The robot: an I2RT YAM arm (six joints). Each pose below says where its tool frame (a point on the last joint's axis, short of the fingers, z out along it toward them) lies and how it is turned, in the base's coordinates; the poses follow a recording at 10 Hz.
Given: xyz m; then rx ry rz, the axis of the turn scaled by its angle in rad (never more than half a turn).
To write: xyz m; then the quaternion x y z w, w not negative. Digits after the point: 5 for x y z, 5 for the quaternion.
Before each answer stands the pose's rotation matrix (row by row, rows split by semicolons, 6 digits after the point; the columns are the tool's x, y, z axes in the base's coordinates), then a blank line. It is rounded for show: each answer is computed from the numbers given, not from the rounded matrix.
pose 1, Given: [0.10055, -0.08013, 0.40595, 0.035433, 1.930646, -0.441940]
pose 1, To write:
-0.398256 0.228986 0.888233; -0.180217 0.929933 -0.320540; -0.899397 -0.287731 -0.329084

[0.10055, -0.08013, 0.40595, 0.01496, 0.81506, -0.18657, 0.54831]
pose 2, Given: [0.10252, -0.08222, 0.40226, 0.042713, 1.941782, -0.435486]
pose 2, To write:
-0.406819 0.229262 0.884272; -0.170335 0.931981 -0.319996; -0.897488 -0.280803 -0.340096

[0.10252, -0.08222, 0.40226, 0.01800, 0.81837, -0.18354, 0.54430]
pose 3, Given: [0.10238, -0.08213, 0.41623, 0.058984, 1.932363, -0.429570]
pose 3, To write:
-0.397018 0.239600 0.885985; -0.158330 0.932972 -0.323256; -0.904051 -0.268617 -0.332470

[0.10238, -0.08213, 0.41623, 0.02490, 0.81585, -0.18137, 0.54852]
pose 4, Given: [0.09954, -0.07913, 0.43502, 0.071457, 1.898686, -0.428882]
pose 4, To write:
-0.366326 0.253644 0.895249; -0.155793 0.931829 -0.327756; -0.917352 -0.259539 -0.301837

[0.09954, -0.07913, 0.43502, 0.03034, 0.80622, -0.18211, 0.56206]
